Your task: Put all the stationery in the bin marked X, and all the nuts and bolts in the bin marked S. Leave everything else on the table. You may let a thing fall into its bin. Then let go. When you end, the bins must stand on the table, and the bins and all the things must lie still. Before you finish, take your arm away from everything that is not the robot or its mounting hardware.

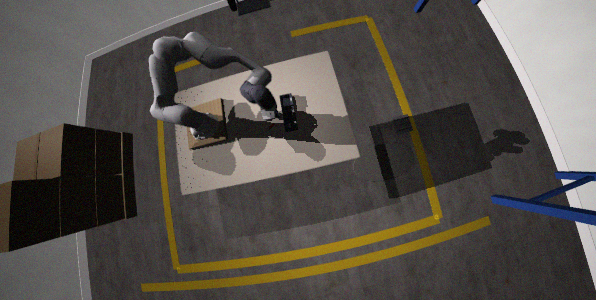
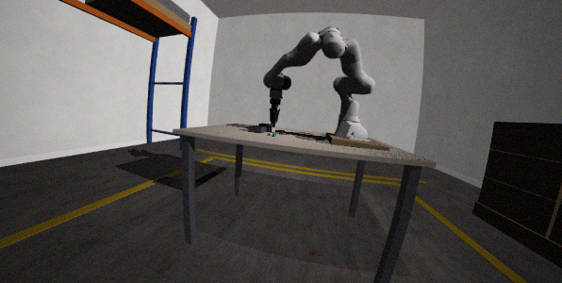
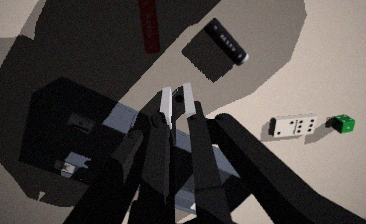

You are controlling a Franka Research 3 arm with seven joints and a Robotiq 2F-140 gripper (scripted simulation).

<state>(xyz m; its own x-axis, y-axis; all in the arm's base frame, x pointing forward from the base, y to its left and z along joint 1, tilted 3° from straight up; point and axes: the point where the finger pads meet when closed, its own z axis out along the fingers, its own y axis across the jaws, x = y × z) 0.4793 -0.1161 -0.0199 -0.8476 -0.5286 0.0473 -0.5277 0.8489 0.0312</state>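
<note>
The black cylinder lies 7 cm behind my hand, 2 cm to the left of it and 3 cm below it. From my hand the other things lie so: grey nut (3 cm below); then bin (8 cm ahead, 1 cm below); then red cylinder (6 cm behind, 5 cm to the right, 3 cm below).
</note>
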